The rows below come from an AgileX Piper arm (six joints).
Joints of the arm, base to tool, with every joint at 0 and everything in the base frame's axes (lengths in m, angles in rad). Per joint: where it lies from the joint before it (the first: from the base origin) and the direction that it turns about. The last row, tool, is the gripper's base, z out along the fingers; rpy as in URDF.
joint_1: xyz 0 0 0.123 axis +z
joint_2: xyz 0 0 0 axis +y
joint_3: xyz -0.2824 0 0.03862 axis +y
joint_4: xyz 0.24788 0 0.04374 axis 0.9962 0 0.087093
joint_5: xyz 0 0 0 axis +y
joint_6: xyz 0.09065 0 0.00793 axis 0.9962 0 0.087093
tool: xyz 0 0 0 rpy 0 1.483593 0
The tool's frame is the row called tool.
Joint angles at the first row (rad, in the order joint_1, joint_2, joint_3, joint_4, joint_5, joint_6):
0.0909 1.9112 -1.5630 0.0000 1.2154 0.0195
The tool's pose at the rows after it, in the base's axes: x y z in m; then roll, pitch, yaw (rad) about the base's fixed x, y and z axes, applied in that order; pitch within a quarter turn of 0, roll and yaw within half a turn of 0:
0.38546, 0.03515, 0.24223, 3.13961, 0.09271, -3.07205
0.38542, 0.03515, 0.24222, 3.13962, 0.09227, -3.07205
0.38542, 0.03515, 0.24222, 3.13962, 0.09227, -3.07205
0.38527, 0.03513, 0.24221, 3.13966, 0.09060, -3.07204
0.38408, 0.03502, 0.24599, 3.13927, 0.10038, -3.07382
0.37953, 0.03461, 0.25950, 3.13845, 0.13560, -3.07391
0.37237, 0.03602, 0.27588, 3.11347, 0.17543, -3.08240
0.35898, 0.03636, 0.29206, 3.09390, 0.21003, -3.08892
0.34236, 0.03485, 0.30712, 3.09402, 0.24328, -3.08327
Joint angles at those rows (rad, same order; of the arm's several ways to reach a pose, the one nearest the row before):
0.0909 1.9112 -1.5631 0.0000 1.2171 0.0213
0.0909 1.9112 -1.5630 0.0000 1.2175 0.0213
0.0909 1.9112 -1.5630 0.0000 1.2175 0.0213
0.0909 1.9112 -1.5630 0.0000 1.2192 0.0213
0.0909 1.9014 -1.5630 0.0000 1.2192 0.0230
0.0909 1.8662 -1.5630 0.0000 1.2192 0.0230
0.0909 1.8211 -1.5606 0.0240 1.2213 0.0230
0.0909 1.7572 -1.5333 0.0422 1.2227 0.0230
0.0910 1.6845 -1.4945 0.0422 1.2236 0.0173

